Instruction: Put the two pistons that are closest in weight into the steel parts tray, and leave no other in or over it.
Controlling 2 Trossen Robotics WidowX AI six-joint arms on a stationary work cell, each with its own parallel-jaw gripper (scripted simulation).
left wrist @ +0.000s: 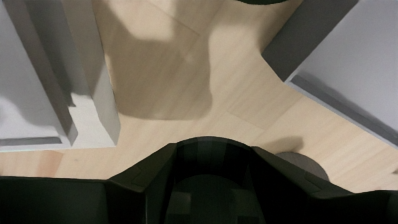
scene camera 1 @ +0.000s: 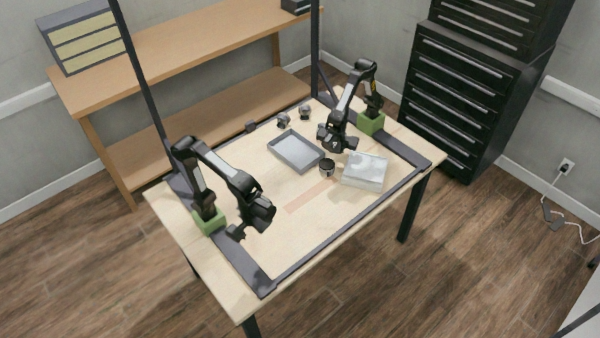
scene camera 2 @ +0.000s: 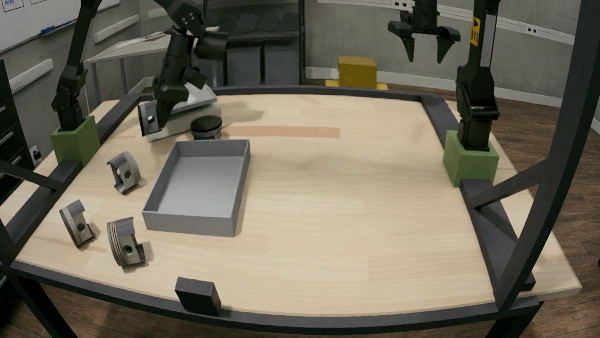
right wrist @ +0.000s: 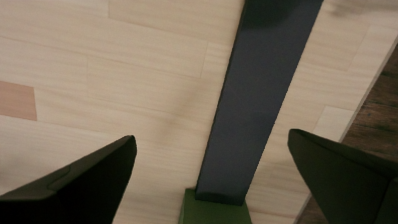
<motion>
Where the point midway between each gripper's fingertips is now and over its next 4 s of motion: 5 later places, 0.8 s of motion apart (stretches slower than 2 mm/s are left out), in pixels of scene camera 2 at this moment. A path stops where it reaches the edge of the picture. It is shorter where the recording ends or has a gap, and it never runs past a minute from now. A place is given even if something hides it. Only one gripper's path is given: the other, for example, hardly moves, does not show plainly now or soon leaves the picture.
My left gripper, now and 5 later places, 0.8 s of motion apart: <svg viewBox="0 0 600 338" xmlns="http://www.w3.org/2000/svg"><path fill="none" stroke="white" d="M160 125L160 140L160 146L162 146L162 147L163 131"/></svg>
</motion>
